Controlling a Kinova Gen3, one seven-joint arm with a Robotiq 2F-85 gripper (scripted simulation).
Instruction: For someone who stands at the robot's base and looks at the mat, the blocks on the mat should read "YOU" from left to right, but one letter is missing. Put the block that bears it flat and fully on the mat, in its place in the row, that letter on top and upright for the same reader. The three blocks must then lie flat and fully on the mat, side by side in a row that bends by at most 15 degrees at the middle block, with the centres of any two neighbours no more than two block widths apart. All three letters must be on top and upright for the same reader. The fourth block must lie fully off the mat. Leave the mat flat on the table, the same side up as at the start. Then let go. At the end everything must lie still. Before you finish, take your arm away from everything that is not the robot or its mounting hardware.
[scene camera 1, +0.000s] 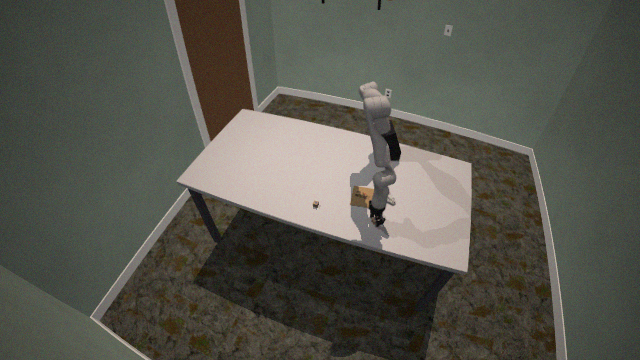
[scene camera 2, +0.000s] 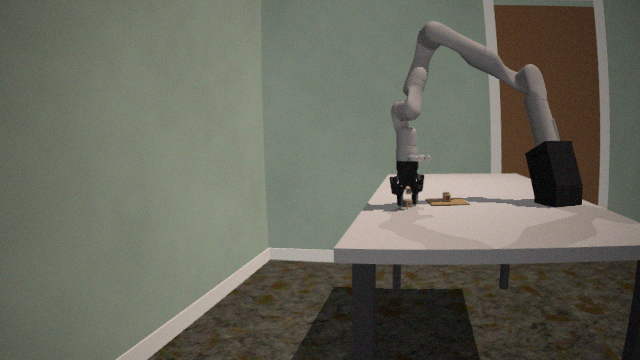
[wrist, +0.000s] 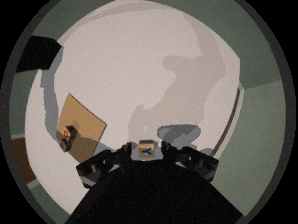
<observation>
In view: the gripper (scene camera 2: 407, 205) and a tan mat (wrist: 89, 128).
The gripper is seen too in the wrist view (wrist: 146, 146).
</observation>
